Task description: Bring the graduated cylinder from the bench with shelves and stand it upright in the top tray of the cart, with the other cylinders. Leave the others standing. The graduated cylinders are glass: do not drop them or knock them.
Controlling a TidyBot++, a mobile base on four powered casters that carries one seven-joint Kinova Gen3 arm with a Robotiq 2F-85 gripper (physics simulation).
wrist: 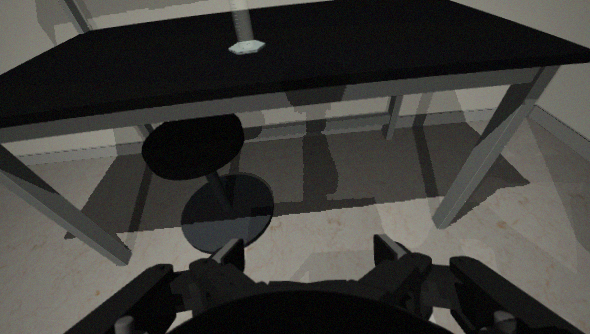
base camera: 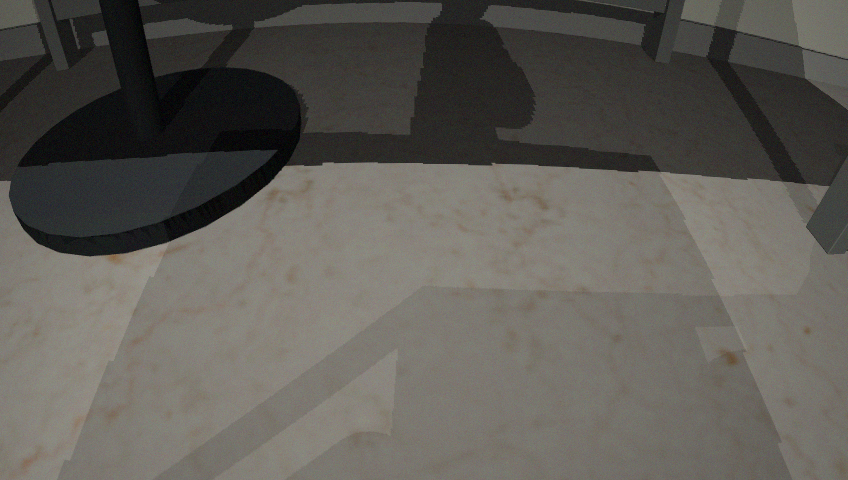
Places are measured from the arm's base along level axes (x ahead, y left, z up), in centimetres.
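Where they show: gripper, fingertip midpoint: (wrist: 308, 251).
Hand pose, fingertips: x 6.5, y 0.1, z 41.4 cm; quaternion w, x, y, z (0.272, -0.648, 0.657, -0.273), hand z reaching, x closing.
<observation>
Each offset is from my fingertips to the centre of the thing. "pt": to the spot under its first point. Level surfaces: height alone.
The graduated cylinder {pt dz +1.0, dx +56.5, dy +13.0 cm} (wrist: 243, 25) stands upright on the black bench top {dz -4.9 cm} (wrist: 380, 37) in the wrist view. Its pale six-sided foot and the lower part of its clear tube show; its upper part is cut off by the top edge of the view. My gripper (wrist: 308, 251) is open, with nothing between its fingers. It points down in front of the bench, and the cylinder appears above and a little left of it in the view. The bench's shelves, the cart and the other cylinders do not show.
A stool with a dark round seat (wrist: 192, 147) and a round base (wrist: 227, 215) (base camera: 89, 196) stands under the bench, left of centre. Grey bench legs (wrist: 492, 160) (base camera: 833, 214) stand at the right, and another leg {pt dz -47.8, dx +35.9, dy +81.4 cm} (wrist: 75, 220) at the left. A wall is behind the bench.
</observation>
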